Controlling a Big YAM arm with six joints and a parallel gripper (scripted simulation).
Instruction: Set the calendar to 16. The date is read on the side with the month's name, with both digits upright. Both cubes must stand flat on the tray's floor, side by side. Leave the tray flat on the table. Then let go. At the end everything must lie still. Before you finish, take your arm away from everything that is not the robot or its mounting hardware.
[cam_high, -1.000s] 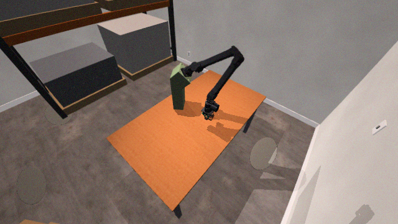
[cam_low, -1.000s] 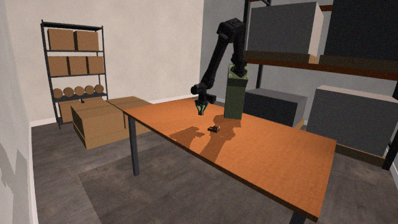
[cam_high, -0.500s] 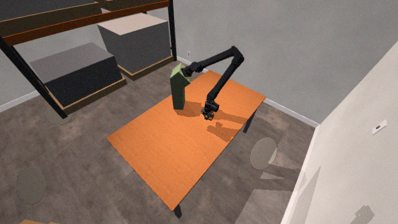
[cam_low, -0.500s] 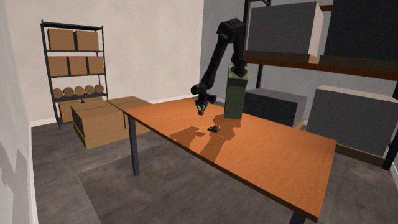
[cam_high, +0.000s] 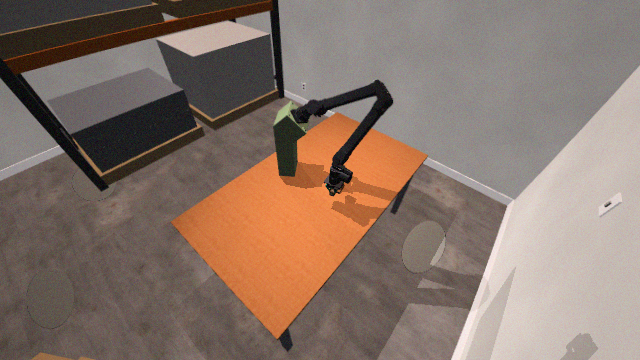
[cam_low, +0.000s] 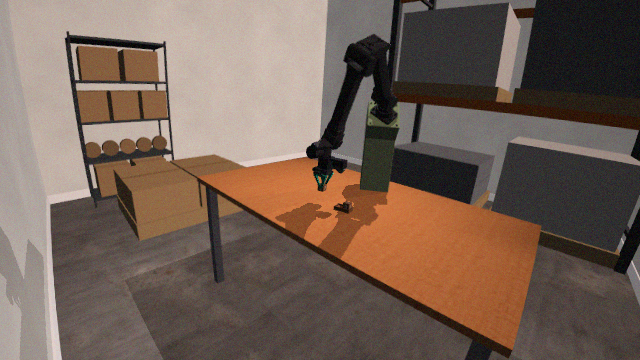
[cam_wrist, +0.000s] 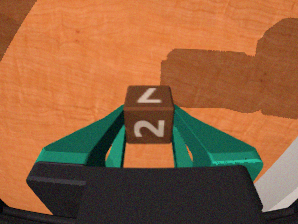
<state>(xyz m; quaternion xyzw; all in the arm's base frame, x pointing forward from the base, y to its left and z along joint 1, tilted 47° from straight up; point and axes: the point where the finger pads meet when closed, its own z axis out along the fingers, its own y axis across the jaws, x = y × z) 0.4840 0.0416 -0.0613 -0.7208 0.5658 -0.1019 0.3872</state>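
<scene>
Right now the dark calendar tray is 50 mm behind my hand, 100 mm to the left of it and 80 mm below it. Also, from my hand: brown calendar cube (10 mm below).
</scene>
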